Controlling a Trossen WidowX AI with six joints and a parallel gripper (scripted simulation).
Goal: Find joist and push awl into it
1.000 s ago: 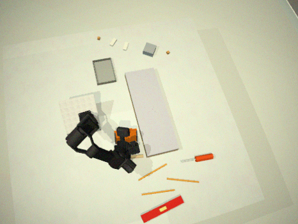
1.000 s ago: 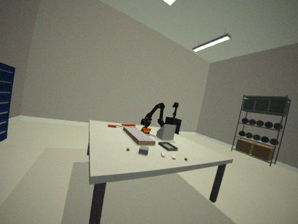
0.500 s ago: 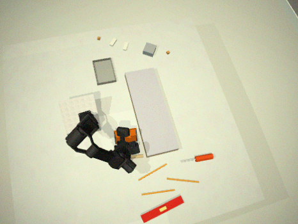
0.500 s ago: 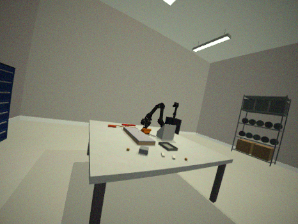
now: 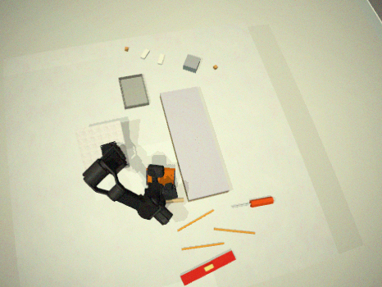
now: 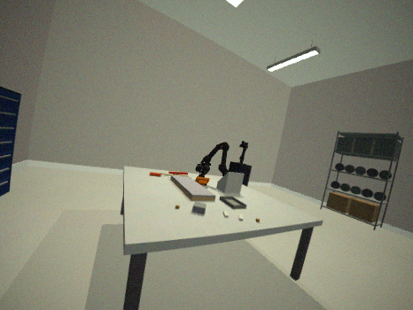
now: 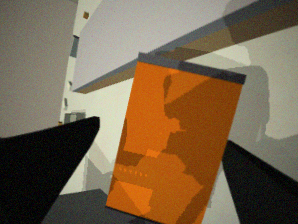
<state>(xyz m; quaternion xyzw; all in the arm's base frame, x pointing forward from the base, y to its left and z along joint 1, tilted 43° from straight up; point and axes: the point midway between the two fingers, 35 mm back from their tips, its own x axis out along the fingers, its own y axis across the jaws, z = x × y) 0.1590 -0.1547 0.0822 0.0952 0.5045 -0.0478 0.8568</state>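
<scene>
My gripper tip is now 20 mm past the orange stud finder, 30 mm to the right of it and 30 mm above it. The rest, counted from my gripper tip: awl 20 mm behind, 100 mm to the right, 50 mm below; then red level 60 mm ahead, 410 mm to the right, 40 mm below; then small light 30 mm behind, 40 mm to the left, 40 mm below.
</scene>
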